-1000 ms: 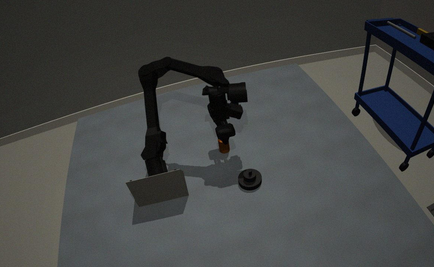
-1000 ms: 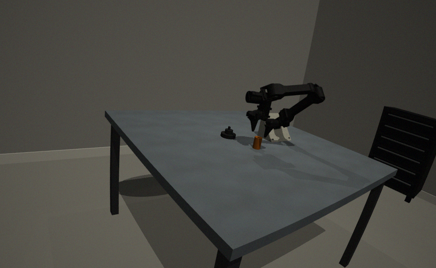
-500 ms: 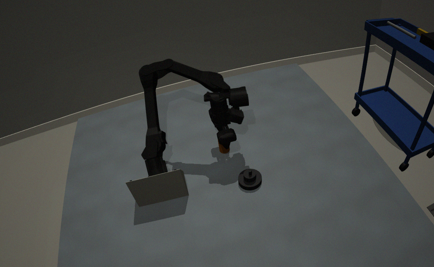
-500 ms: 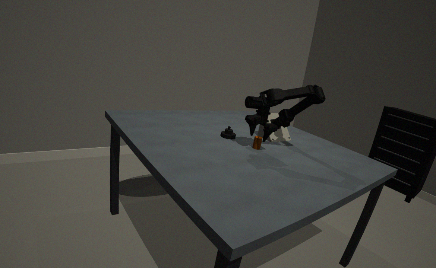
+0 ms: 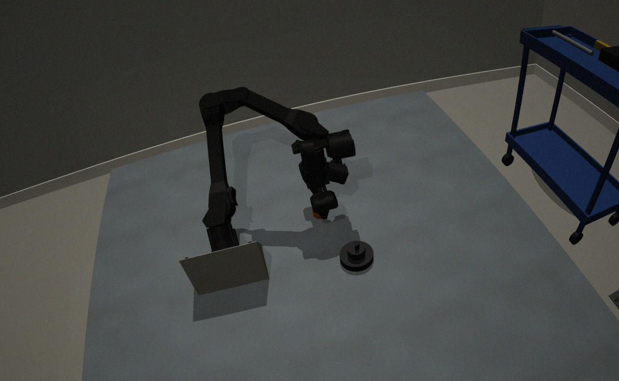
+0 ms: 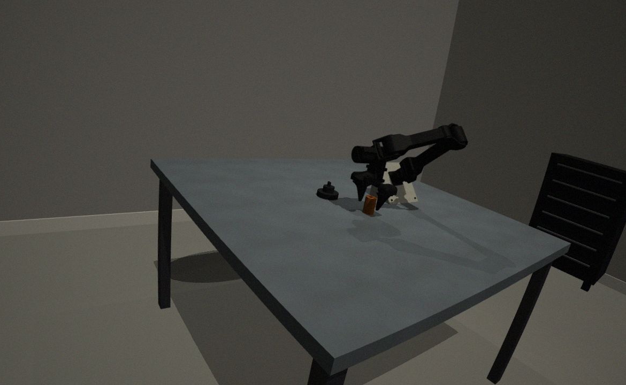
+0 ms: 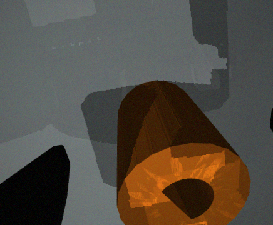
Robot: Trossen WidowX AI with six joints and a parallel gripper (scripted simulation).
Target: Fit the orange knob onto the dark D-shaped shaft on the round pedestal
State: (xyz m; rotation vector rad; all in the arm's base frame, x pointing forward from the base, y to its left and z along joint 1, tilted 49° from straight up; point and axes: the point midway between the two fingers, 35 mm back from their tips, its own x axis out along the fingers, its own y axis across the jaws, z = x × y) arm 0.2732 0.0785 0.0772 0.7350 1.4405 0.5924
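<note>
The orange knob lies right at my gripper tip. Round my gripper tip: dark round pedestal 180 mm to the right, 30 mm ahead.
</note>
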